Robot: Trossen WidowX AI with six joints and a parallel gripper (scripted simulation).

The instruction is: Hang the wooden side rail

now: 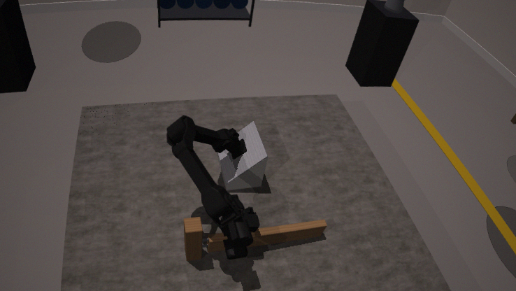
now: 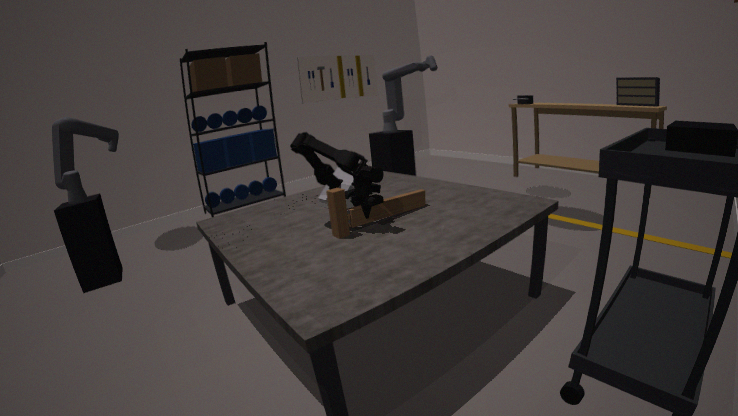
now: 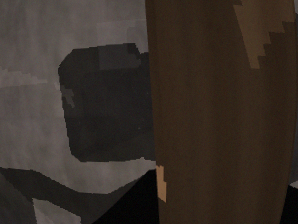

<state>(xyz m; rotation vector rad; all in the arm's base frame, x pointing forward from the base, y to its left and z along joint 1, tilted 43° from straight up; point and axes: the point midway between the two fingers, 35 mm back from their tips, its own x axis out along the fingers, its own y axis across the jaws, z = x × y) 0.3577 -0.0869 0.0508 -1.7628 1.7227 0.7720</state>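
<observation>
Now: gripper tip 12 cm to the left of the wooden headboard post and 4 cm below it.
</observation>
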